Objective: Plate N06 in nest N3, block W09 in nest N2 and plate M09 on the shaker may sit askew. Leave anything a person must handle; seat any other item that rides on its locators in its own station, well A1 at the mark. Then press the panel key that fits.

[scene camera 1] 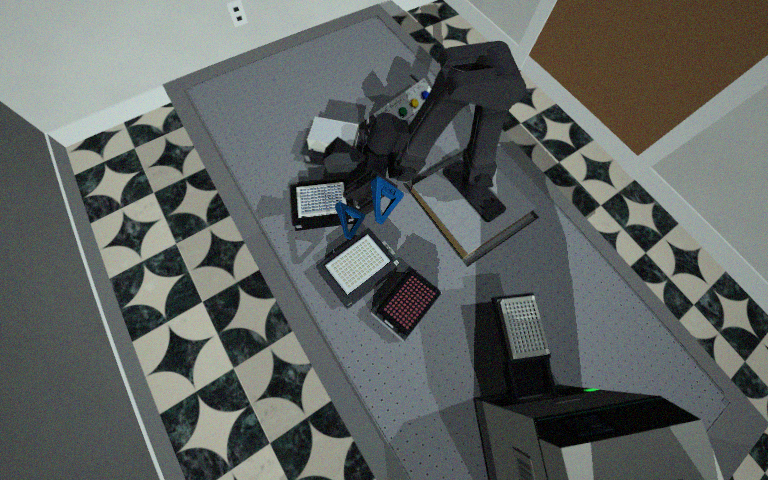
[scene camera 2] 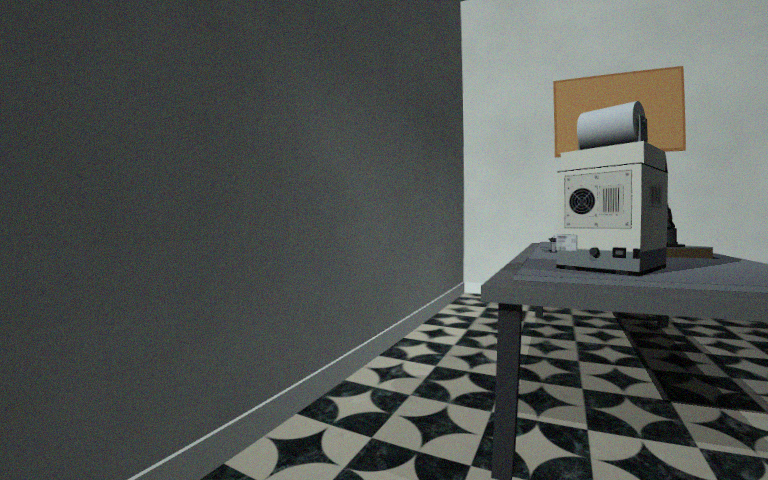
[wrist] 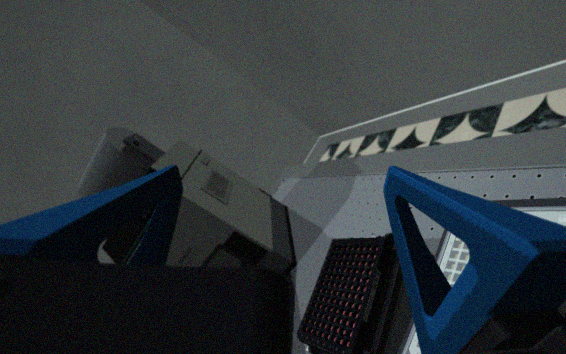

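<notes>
My gripper (scene camera 1: 364, 229) (wrist: 283, 177) is open, its two blue fingers wide apart and empty, above the table near the plates. A white plate with pale yellow wells (scene camera 1: 358, 264) sits in a dark nest just beyond the fingertips. A black rack with red wells (scene camera 1: 407, 302) (wrist: 342, 292) sits beside it on a dark base, part of which shows along one side. A white plate with bluish wells (scene camera 1: 320, 199) sits in a black holder beside the fingers. A pale gridded plate (scene camera 1: 523, 326) lies on the large machine's black tray. Labels, mark and exact seating are unreadable. The key panel has green (scene camera 1: 402, 112), yellow (scene camera 1: 414, 103) and blue (scene camera 1: 425, 95) keys.
A white box (scene camera 1: 333, 132) stands near the arm's wrist. A raised wooden-edged frame (scene camera 1: 438, 223) surrounds the arm base. The large machine (scene camera 1: 509, 430) (scene camera 2: 600, 215) (wrist: 225, 200) with a paper roll (scene camera 2: 608, 125) stands at the table's end.
</notes>
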